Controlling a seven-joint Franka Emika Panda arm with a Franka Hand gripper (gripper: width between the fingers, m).
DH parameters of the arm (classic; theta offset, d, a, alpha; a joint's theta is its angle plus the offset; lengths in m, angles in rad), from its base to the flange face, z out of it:
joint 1: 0 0.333 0 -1.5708
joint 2: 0 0 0 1.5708
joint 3: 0 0.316 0.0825 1.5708
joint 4: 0 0 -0.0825 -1.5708
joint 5: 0 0.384 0 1.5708
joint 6: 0 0 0.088 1.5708
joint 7: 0 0.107 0 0
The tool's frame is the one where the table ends.
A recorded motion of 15 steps. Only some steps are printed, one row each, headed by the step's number.
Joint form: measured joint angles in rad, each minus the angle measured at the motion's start. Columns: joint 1, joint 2, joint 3, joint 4, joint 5, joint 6, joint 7.
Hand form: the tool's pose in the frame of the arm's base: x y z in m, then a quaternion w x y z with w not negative. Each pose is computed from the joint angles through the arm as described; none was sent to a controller.
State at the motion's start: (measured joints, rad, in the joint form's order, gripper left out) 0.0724 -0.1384 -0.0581 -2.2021 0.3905 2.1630 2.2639
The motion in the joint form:
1: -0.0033 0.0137 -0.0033 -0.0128 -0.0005 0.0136 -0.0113
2: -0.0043 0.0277 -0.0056 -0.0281 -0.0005 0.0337 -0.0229
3: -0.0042 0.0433 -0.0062 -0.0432 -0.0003 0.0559 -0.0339
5: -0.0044 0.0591 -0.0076 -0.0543 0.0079 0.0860 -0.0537
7: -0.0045 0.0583 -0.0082 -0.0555 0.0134 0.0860 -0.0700
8: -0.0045 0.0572 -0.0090 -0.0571 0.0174 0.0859 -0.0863
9: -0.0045 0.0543 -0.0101 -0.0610 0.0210 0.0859 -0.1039
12: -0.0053 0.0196 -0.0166 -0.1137 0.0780 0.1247 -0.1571
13: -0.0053 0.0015 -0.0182 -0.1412 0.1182 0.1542 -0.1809
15: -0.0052 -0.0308 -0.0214 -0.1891 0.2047 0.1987 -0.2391
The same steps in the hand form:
1: 0.5151 0.0178 0.4413 0.10933 -0.33151 0.92750 0.13379
2: 0.5151 0.0152 0.4286 0.10503 -0.33184 0.92809 0.13230
3: 0.5150 0.0139 0.4155 0.10066 -0.33294 0.92842 0.13056
5: 0.5165 0.0118 0.4049 0.10326 -0.33485 0.92776 0.12834
7: 0.5162 0.0116 0.4048 0.10514 -0.34036 0.92538 0.12950
8: 0.5157 0.0113 0.4047 0.10670 -0.34627 0.92291 0.13017
9: 0.5146 0.0108 0.4044 0.10815 -0.35270 0.92023 0.13073
12: 0.5028 0.0062 0.4017 0.13012 -0.35126 0.91660 0.13977
13: 0.4974 0.0042 0.4009 0.14641 -0.34485 0.91584 0.14452
15: 0.4870 0.0008 0.3991 0.17620 -0.33483 0.91231 0.15664

